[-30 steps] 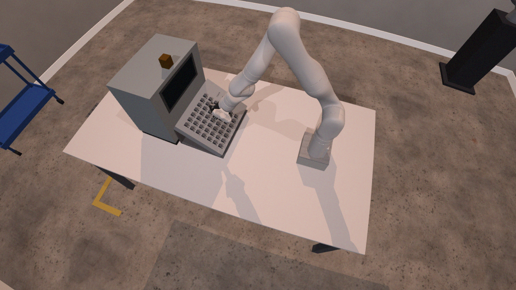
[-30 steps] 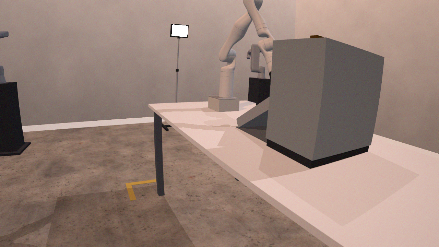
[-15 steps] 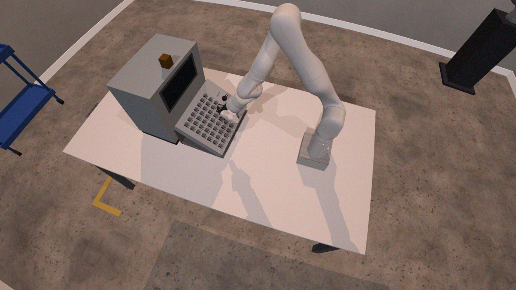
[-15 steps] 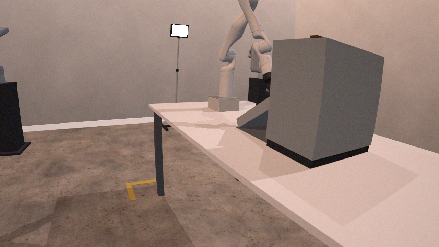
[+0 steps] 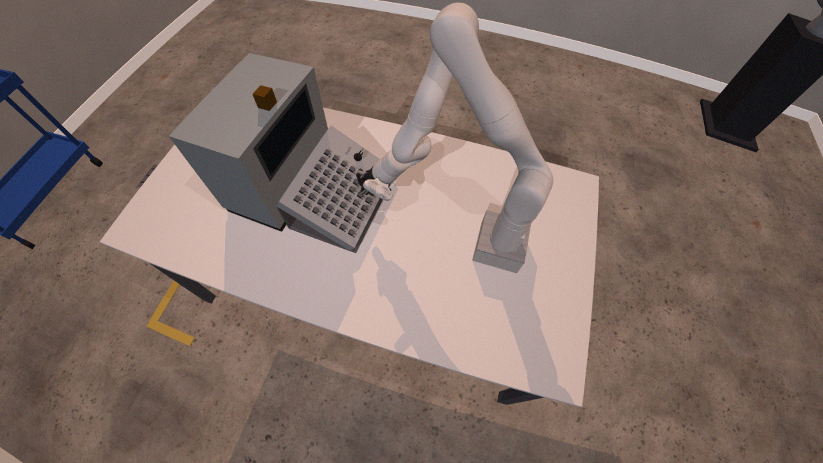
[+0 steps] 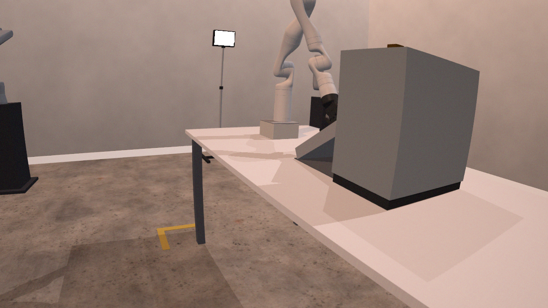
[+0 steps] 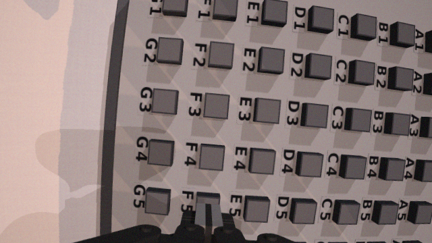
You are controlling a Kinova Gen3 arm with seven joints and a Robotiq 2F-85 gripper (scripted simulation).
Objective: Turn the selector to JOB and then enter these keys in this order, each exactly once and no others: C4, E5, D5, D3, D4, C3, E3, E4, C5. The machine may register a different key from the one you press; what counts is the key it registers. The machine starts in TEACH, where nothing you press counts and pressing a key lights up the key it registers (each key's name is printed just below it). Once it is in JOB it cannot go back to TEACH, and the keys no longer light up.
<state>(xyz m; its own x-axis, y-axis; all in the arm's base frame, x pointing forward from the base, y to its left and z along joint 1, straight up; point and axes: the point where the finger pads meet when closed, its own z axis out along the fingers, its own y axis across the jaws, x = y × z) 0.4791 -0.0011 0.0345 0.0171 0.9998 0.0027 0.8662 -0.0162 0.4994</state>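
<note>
My hand is 50 mm short of the key E5 and 20 mm above it. Also, from my hand: key D3 (90 mm ahead, 60 mm to the left, 10 mm below); key E3 (60 mm ahead, 70 mm to the left, 20 mm below); key D5 (80 mm ahead, 10 mm below).
</note>
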